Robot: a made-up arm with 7 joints.
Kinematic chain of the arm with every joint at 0, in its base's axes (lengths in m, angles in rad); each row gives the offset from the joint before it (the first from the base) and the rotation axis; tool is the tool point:
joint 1: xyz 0 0.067 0 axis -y
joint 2: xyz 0 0.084 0 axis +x
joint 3: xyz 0 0 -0.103 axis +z
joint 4: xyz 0 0 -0.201 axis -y
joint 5: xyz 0 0 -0.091 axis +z
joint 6: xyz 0 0 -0.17 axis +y
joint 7: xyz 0 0 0 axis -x
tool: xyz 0 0 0
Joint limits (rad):
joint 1: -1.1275..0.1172
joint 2: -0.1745..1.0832
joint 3: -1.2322..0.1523
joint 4: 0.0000..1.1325
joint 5: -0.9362..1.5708
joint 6: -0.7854..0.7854
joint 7: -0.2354..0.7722
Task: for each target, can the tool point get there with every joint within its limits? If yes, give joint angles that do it. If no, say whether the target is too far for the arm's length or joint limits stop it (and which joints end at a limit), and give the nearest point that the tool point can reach.
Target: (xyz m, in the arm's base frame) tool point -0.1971 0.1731 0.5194
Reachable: no: joint limits stop it (at a limit: joint 1, joint 2, joint 4) | nearest point -0.2391 0.6502 -0.1135 | short by 0.794 m
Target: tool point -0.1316 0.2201 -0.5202
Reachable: yes | joints -0.5145 0.1881 -0.2016 0.5861 -0.0423 -0.5173 0.2383
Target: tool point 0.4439 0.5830 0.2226
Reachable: no: too far | nearest point 0.2510 0.5342 -0.1342 | short by 0.409 m
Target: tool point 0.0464 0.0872 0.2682
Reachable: no: joint limits stop it (at a limit: joint 1, joint 2, joint 3, joint 4) | nearest point 0.2510 0.5342 -0.1342 | short by 0.635 m
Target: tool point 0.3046 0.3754 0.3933
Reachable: no: joint limits stop it (at a limit: joint 1, joint 2, joint 3, joint 4) | nearest point 0.2510 0.5342 -0.1342 | short by 0.554 m
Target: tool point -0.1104 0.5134 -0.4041
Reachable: yes | joints -0.4756 0.8188 -0.5375 0.3980 -0.5273 0.4954 -0.0195
